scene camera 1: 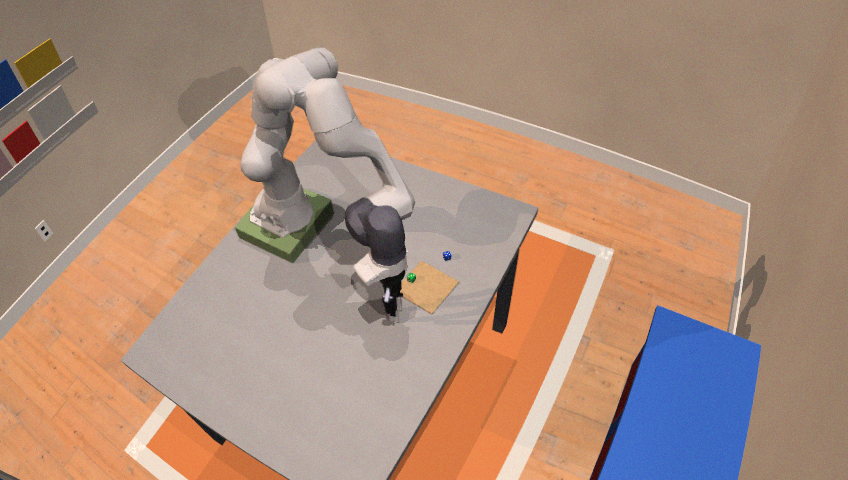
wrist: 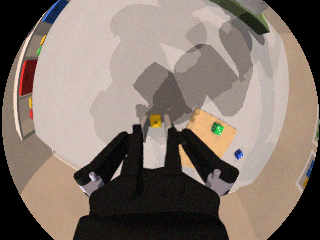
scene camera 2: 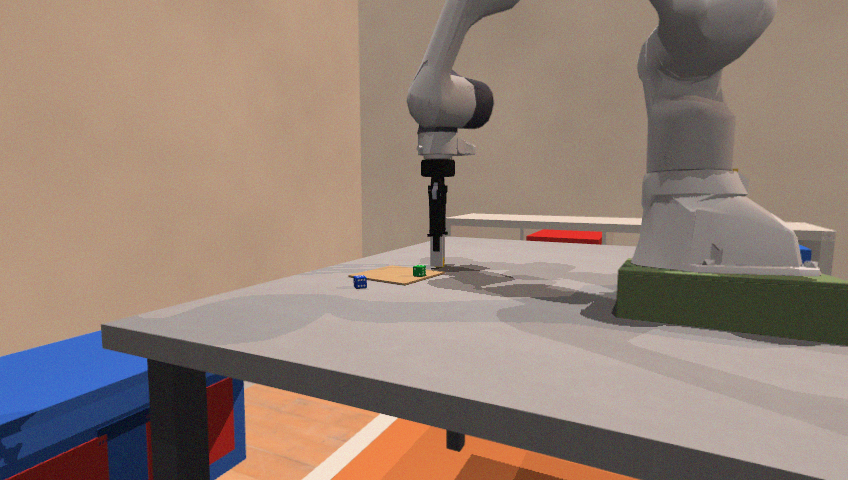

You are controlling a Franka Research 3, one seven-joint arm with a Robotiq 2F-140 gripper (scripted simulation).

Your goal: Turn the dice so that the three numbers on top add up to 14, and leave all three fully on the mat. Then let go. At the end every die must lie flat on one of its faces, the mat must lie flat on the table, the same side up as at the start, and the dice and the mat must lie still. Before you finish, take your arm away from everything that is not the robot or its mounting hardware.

Labels:
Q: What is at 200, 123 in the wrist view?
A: A tan mat.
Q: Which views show the tan mat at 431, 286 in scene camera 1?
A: Scene camera 1, the wrist view and scene camera 2: all of them.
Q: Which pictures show my gripper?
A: Scene camera 1, the wrist view and scene camera 2: all of them.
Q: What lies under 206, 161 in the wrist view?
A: My gripper.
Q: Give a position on a tan mat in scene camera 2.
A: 399, 275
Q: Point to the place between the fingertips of my gripper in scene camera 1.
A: At 395, 314

